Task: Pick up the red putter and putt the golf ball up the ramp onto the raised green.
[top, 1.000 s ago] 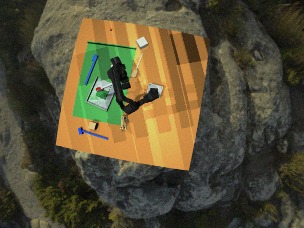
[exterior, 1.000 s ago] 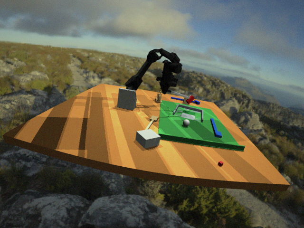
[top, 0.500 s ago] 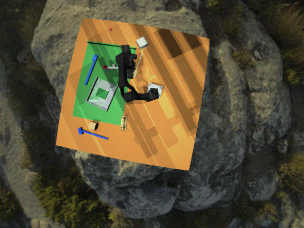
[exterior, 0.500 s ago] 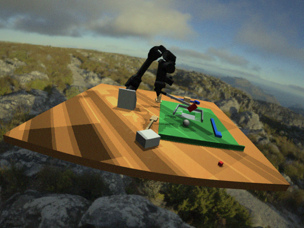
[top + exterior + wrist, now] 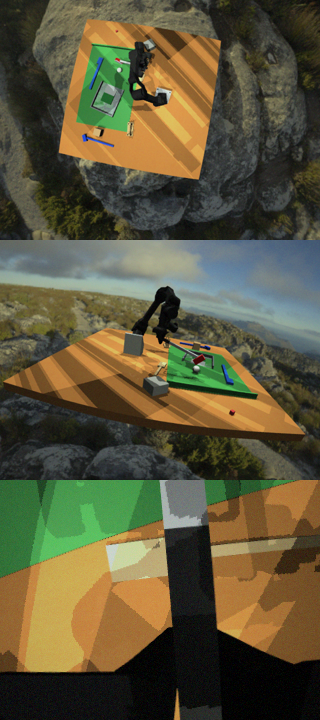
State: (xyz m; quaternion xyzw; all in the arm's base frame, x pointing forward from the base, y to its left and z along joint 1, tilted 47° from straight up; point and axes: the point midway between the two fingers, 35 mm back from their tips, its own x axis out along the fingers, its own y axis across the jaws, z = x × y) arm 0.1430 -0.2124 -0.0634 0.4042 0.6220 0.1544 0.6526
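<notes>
Right now my gripper tip is 110 mm short of the red putter and 30 mm to the left of it. Round my gripper tip: white golf ball: 230 mm ahead, 120 mm below, 20 mm to the right; then tan cube: 530 mm to the left, 360 mm ahead, 110 mm below; then small red cube: 400 mm to the right, 310 mm ahead, 130 mm below.
</notes>
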